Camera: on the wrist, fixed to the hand. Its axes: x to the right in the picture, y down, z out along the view.
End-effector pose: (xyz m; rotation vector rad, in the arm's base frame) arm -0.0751 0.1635 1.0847 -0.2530 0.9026 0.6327
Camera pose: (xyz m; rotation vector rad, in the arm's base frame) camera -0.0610 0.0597 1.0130 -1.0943 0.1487 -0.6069
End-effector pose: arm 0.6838 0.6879 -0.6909 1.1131 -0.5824 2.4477
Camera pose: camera 0.6682 0.8132 -0.7037 1.0025 -0.1201 0.8319
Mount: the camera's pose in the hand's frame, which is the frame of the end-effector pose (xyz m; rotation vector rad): 0.0214 -0.0946 -0.0819 -0.4318 -0.2225 -1.5491
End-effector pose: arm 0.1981 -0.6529 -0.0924 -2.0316 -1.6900 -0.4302
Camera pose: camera 0.1139 -0.6654 0.0018 0.4098 2.6570 0.8945
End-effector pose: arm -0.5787 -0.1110 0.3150 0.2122 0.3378 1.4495
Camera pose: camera -0.5174 -0.1056 0.2040 -0.2313 -0.0548 -0.0653
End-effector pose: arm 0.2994 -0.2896 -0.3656 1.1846 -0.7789 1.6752
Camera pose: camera 0.3542 -0.1754 -0.3741 1.1158 -0.1293 0.0911
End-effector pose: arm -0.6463 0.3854 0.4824 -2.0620 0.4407 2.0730
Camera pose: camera -0.5379 0.4451 0.4543 -1.3214 -1.3049 1.2847
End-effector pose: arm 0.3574 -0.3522 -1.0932 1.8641 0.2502 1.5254
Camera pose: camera 0.3145 -0.2387 -1.1306 0.9002 0.8936 0.2337
